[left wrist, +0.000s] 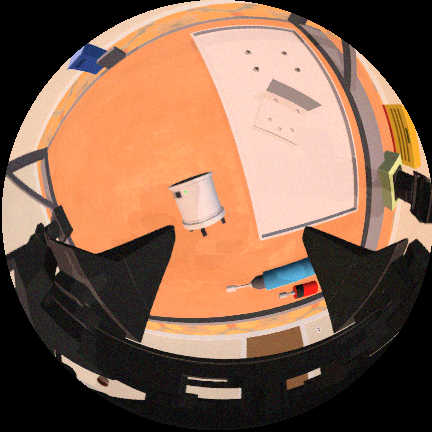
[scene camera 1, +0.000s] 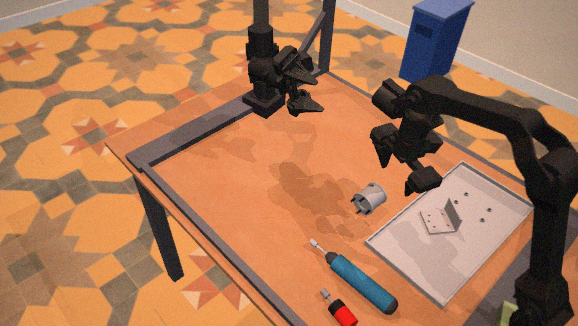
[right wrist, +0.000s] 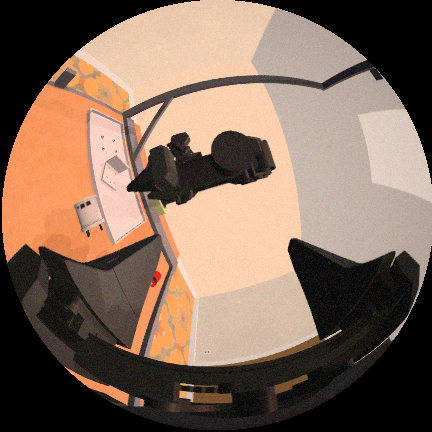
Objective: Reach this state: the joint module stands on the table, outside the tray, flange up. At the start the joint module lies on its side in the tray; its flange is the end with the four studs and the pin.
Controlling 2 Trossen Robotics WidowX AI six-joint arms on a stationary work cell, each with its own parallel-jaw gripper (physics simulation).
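Frame: origin at the left arm's base, x ahead, y left, z up, level; metres.
Where they show: left gripper, fingertip midpoint: (left wrist: 242, 232) (scene camera 1: 395, 181) (right wrist: 138, 193); right gripper, fingertip midpoint: (scene camera 1: 320, 97) (right wrist: 228, 243); left arm's base, link origin: (left wrist: 397, 181); right arm's base, link origin: (left wrist: 56, 227) (scene camera 1: 264, 95).
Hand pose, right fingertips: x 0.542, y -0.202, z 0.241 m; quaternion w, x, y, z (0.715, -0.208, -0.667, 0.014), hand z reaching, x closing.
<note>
Things, the pixels of their centre, and the offset from my right fingertips.
- light grey joint module, body centre: (left wrist: 198, 203) (right wrist: 89, 216) (scene camera 1: 368, 199) dz -0.266, dx -0.154, dy +0.002 m
- tray, body centre: (left wrist: 293, 100) (scene camera 1: 453, 224) (right wrist: 112, 168) dz -0.290, dx -0.367, dy -0.040 m
- angled bracket, body centre: (left wrist: 287, 112) (scene camera 1: 440, 216) (right wrist: 114, 172) dz -0.266, dx -0.331, dy -0.028 m
- blue-handled tool, body centre: (left wrist: 284, 274) (scene camera 1: 350, 273) dz -0.278, dx -0.186, dy +0.214 m
- red-handled tool, body centre: (scene camera 1: 336, 307) (left wrist: 297, 291) (right wrist: 151, 281) dz -0.281, dx -0.189, dy +0.301 m
The light grey joint module (scene camera 1: 370, 198) (left wrist: 200, 201) (right wrist: 89, 214) lies on its side on the table, outside the tray (scene camera 1: 487, 255) (left wrist: 300, 185) (right wrist: 120, 212), near its long edge. Its dark studs point sideways, to the lower left in the scene view and down the picture in the left wrist view. The flange is not up. My left gripper (scene camera 1: 395, 179) (left wrist: 242, 232) is open and empty, above the table near the module and apart from it. My right gripper (scene camera 1: 320, 96) (right wrist: 228, 243) is open and empty, far from the module at the back of the table.
An angled bracket (scene camera 1: 440, 220) (left wrist: 287, 112) (right wrist: 111, 172) stands in the tray. A blue-handled tool (scene camera 1: 362, 282) (left wrist: 287, 274) and a red-handled tool (scene camera 1: 344, 313) (left wrist: 306, 289) lie on the table in front of the module. A blue bin (scene camera 1: 435, 42) stands beyond the table.
</note>
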